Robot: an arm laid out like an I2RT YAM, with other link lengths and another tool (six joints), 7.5 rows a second.
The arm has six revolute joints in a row. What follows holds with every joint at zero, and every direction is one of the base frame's. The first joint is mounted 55.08 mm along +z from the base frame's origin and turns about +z. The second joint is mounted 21.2 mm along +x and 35.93 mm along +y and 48.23 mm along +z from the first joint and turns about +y. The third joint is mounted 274.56 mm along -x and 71.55 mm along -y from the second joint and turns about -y. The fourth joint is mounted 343 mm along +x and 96.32 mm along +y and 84 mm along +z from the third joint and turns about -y. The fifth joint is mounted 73.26 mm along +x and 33.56 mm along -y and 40.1 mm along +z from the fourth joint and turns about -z. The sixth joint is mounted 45.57 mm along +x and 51.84 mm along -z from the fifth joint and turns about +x. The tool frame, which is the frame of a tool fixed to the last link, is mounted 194 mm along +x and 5 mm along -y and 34 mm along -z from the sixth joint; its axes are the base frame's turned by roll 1.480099, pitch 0.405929 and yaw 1.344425 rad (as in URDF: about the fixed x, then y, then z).
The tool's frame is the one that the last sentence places.
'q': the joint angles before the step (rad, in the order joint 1, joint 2, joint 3, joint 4, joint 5, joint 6). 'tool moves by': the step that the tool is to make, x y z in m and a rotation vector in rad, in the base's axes. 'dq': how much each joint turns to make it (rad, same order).
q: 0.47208, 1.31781, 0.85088, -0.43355, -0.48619, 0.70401
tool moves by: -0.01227, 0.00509, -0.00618, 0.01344, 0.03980, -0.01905
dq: 0.02058, -0.01375, -0.03128, 0.01486, 0.00075, 0.05645
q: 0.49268, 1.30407, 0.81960, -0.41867, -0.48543, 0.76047
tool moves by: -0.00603, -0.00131, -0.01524, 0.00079, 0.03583, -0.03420
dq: 0.00648, -0.00115, -0.04196, 0.03205, 0.01107, 0.04845
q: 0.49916, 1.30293, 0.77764, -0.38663, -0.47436, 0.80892
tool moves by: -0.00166, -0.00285, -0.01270, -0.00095, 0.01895, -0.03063
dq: 0.00000, 0.00075, -0.03471, 0.03318, 0.01221, 0.03281
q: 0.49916, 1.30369, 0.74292, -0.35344, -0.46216, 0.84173
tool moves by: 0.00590, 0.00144, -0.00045, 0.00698, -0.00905, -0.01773
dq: 0.00001, 0.00532, -0.00343, 0.02745, 0.00955, 0.01678
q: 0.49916, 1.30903, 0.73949, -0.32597, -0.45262, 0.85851
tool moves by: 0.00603, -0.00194, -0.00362, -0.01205, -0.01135, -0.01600
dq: 0.00002, 0.00877, 0.00000, 0.01411, 0.02252, 0.00269
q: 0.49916, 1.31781, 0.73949, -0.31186, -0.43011, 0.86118
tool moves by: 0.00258, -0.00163, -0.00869, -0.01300, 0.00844, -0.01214
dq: -0.00001, 0.02213, 0.00000, 0.01069, 0.01334, 0.00534
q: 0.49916, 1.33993, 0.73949, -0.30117, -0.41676, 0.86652
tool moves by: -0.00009, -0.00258, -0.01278, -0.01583, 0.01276, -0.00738
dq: 0.00000, 0.02481, -0.00763, 0.01412, 0.01068, 0.00115
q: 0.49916, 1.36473, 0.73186, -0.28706, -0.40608, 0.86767
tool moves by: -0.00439, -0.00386, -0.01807, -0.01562, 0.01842, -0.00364
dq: 0.00001, 0.02480, -0.02325, 0.02440, 0.00611, 0.00001
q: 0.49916, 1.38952, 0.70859, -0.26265, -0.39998, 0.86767
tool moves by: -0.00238, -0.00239, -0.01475, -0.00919, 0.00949, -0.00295
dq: 0.00001, 0.02403, -0.01945, 0.03090, 0.00459, 0.00039
